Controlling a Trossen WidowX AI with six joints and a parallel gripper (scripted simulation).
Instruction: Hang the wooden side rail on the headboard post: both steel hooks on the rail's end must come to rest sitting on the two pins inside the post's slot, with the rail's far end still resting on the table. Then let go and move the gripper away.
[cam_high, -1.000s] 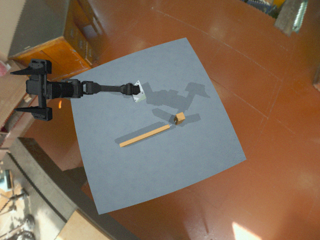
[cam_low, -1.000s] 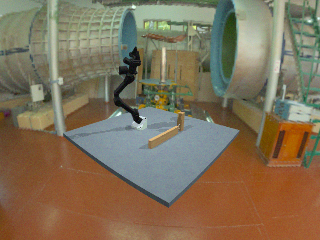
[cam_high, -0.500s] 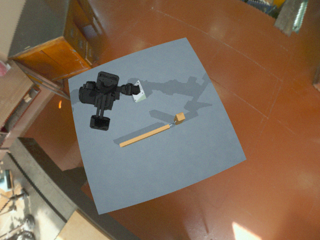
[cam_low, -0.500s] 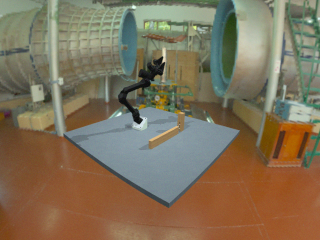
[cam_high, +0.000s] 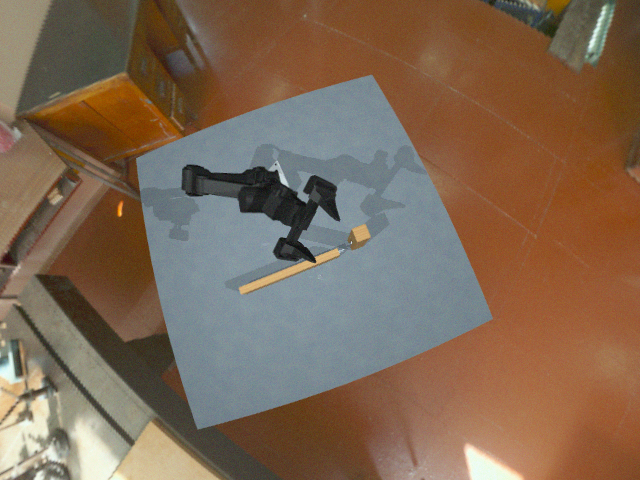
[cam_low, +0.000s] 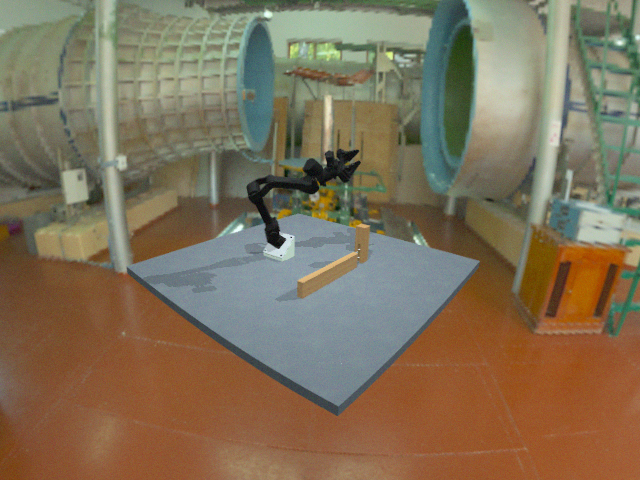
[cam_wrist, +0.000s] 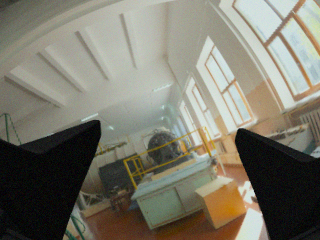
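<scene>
The wooden headboard post lies 450 mm below my gripper tip, 140 mm to the left of it and 60 mm behind it.
</scene>
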